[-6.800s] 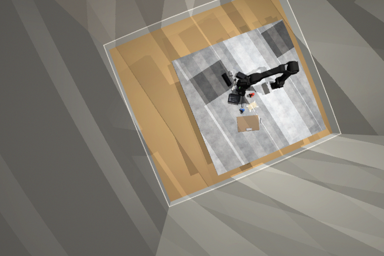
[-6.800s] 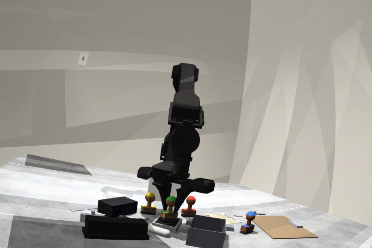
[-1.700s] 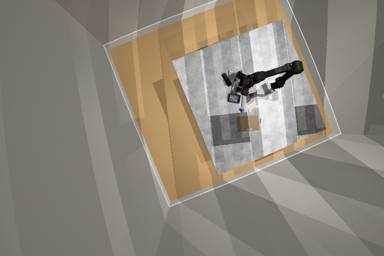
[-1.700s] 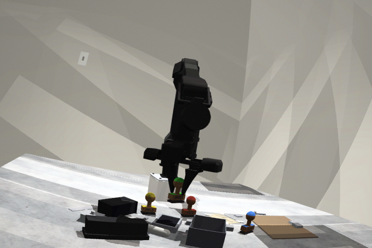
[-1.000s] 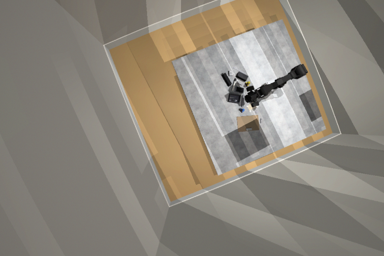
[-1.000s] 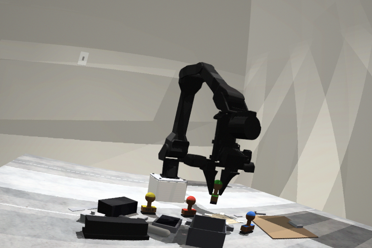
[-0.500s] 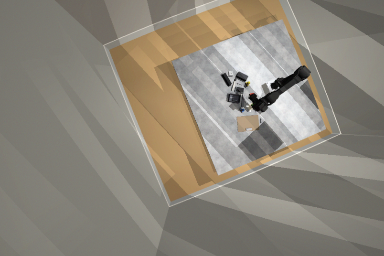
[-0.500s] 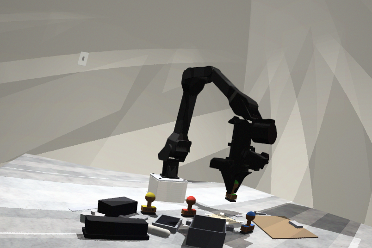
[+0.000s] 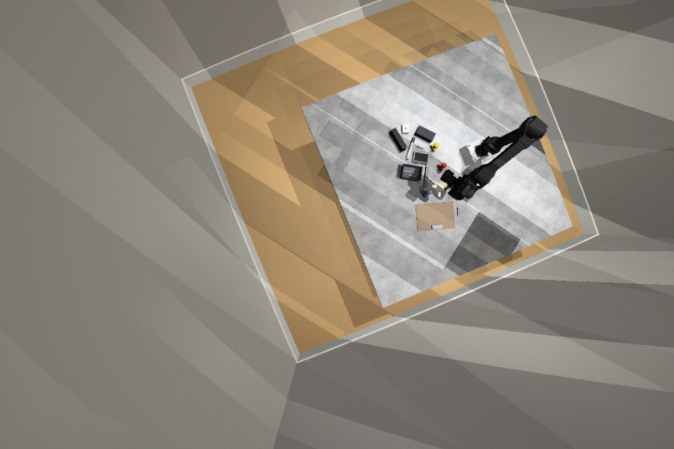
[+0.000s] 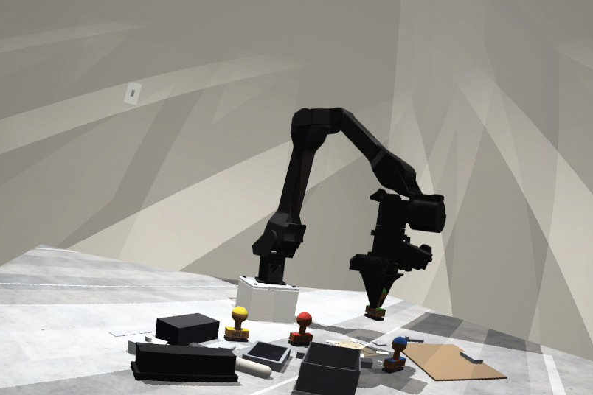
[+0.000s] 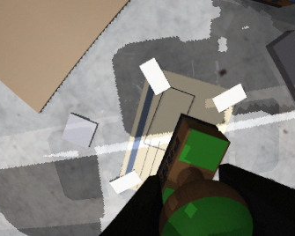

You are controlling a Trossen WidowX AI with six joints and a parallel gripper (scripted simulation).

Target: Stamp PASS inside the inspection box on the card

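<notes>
Now: the cream card 10 mm behind my gripper tip, 20 mm to the right of it and 90 mm below it. From my gripper tip the other things lie so: blue-knobbed stamp (120 mm ahead, 70 mm below); then red-knobbed stamp (20 mm behind, 130 mm to the right, 70 mm below); then green-topped stamp (right at my gripper tip).
</notes>
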